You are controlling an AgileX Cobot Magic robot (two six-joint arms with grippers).
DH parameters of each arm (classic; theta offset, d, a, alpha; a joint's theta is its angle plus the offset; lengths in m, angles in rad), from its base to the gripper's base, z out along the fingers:
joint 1: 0 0.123 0 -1.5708
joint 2: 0.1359 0 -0.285 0
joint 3: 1.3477 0 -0.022 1.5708
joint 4: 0 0.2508 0 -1.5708
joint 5: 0 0 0.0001 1.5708
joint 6: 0 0.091 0 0
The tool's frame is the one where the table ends.
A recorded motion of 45 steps. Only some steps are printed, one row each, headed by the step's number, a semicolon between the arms.
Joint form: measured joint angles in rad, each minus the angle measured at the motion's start. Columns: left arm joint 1, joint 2, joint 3, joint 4, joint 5, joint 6; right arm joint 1, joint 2, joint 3, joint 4, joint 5, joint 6.
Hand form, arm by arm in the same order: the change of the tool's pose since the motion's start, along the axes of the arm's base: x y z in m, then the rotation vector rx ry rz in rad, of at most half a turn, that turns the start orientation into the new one. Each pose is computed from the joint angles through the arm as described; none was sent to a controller.
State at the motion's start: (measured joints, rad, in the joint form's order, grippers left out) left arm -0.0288 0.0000 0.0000 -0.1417 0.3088 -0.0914; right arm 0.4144 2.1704 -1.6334 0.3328 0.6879 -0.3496
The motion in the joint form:
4: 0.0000 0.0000 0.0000 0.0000 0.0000 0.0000; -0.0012 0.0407 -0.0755 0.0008 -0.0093 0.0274
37: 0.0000 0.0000 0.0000 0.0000 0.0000 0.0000; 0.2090 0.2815 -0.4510 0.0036 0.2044 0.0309
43: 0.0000 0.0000 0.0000 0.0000 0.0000 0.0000; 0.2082 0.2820 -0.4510 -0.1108 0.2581 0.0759
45: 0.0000 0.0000 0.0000 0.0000 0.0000 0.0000; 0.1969 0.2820 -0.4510 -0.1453 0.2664 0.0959
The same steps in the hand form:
4: 0.0000 0.0000 0.0000 0.0000 0.0000 0.0000; 0.0140 0.0053 0.0021 0.0261 -0.0299 -0.0280
37: 0.0000 0.0000 0.0000 0.0000 0.0000 0.0000; -0.0058 0.1210 -0.0208 0.0197 0.0468 0.2431
43: 0.0000 0.0000 0.0000 0.0000 0.0000 0.0000; -0.0056 0.1118 -0.0249 -0.0886 0.0584 0.2448
45: 0.0000 0.0000 0.0000 0.0000 0.0000 0.0000; -0.0013 0.1047 -0.0256 -0.1163 0.0569 0.2251

